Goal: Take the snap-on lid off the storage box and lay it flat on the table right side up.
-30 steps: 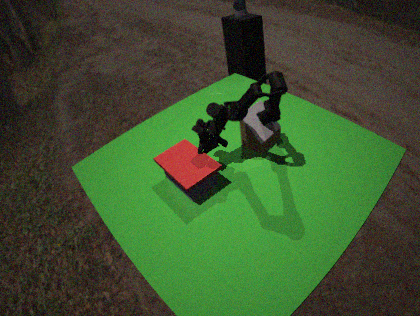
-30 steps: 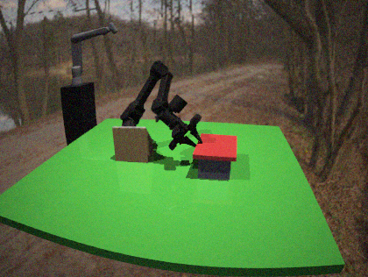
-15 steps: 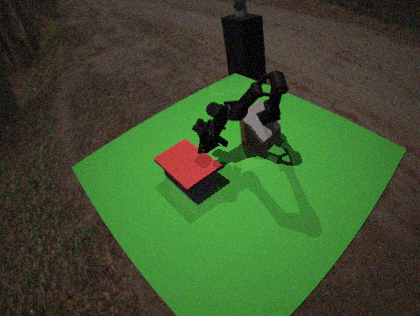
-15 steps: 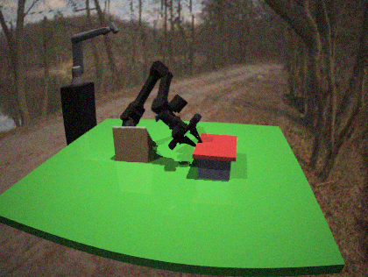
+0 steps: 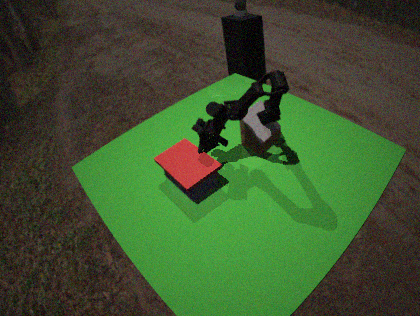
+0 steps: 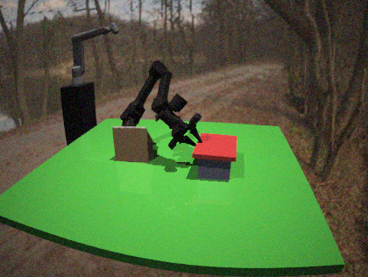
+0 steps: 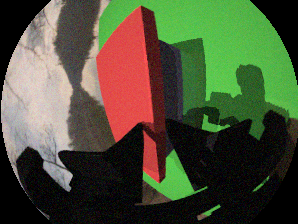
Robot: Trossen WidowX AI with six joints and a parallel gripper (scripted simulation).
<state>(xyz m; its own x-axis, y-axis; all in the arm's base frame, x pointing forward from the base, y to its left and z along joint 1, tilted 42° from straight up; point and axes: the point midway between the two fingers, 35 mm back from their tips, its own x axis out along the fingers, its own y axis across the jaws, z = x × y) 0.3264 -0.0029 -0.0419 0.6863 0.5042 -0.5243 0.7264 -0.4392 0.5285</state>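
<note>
Right now the red lid is 80 mm ahead of my gripper tip. From my gripper tip the other things lie so: dark storage box: 80 mm ahead, 50 mm below.
</note>
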